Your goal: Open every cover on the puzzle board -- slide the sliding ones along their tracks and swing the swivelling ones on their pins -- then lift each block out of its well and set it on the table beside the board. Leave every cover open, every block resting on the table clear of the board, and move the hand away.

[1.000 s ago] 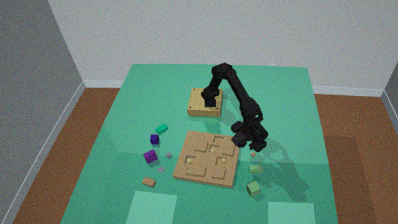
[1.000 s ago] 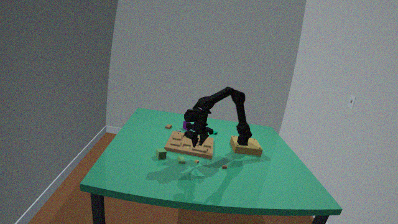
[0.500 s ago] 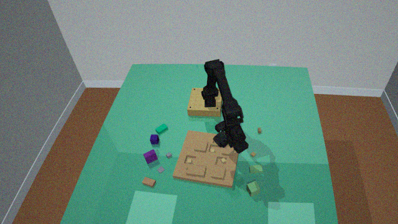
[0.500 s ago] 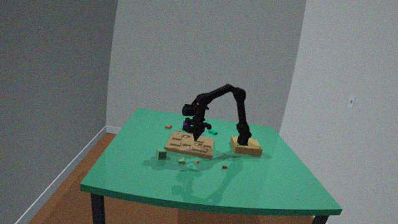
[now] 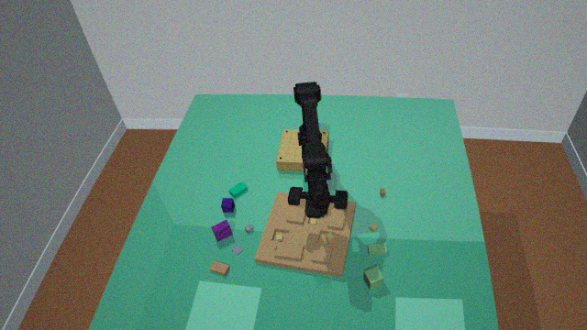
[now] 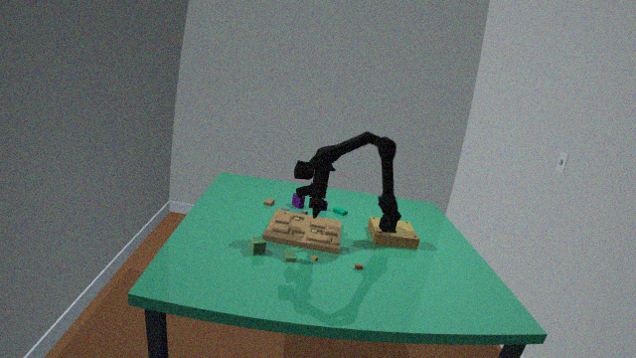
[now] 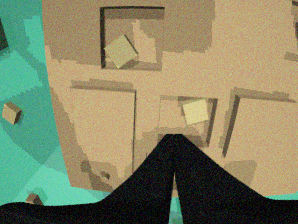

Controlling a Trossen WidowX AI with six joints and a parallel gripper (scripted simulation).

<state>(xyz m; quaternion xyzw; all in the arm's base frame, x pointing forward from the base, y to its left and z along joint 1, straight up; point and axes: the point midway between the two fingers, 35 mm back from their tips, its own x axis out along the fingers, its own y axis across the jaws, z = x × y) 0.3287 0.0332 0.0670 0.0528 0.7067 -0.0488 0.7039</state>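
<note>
My gripper tip is now 30 mm short of the tan puzzle board, 30 mm to the left of it and 60 mm above it. The rest, counted from my gripper tip: teal block: 180 mm behind, 310 mm to the right, 80 mm below; orange block: 160 mm ahead, 340 mm to the right, 80 mm below; purple cube: 90 mm behind, 340 mm to the right, 70 mm below.
</note>
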